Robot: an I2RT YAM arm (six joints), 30 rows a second.
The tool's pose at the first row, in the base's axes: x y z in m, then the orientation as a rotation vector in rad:
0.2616 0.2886 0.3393 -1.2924 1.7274 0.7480
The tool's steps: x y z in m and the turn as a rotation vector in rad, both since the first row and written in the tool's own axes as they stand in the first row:
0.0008 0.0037 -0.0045 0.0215 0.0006 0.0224
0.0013 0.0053 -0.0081 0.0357 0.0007 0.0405
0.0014 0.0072 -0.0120 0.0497 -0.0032 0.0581
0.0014 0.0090 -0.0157 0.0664 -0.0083 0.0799
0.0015 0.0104 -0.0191 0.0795 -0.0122 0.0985
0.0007 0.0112 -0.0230 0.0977 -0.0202 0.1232
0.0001 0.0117 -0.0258 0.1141 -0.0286 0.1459
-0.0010 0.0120 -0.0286 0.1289 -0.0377 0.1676
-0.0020 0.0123 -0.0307 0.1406 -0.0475 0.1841
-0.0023 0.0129 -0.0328 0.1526 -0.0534 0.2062
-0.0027 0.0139 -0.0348 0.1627 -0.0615 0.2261
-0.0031 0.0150 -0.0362 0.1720 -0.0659 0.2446
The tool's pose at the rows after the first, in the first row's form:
0.2568 0.2855 0.3407 -1.2608 1.7485 0.7400
0.2542 0.2828 0.3419 -1.2370 1.7644 0.7367
0.2514 0.2800 0.3437 -1.2114 1.7766 0.7353
0.2486 0.2774 0.3454 -1.1798 1.7910 0.7342
0.2464 0.2749 0.3469 -1.1539 1.8033 0.7341
0.2447 0.2723 0.3494 -1.1171 1.8171 0.7345
0.2435 0.2704 0.3513 -1.0829 1.8285 0.7356
0.2426 0.2686 0.3536 -1.0502 1.8382 0.7379
0.2419 0.2674 0.3555 -1.0233 1.8430 0.7407
0.2408 0.2659 0.3567 -0.9937 1.8547 0.7440
0.2394 0.2647 0.3580 -0.9659 1.8627 0.7491
0.2380 0.2641 0.3590 -0.9418 1.8725 0.7522

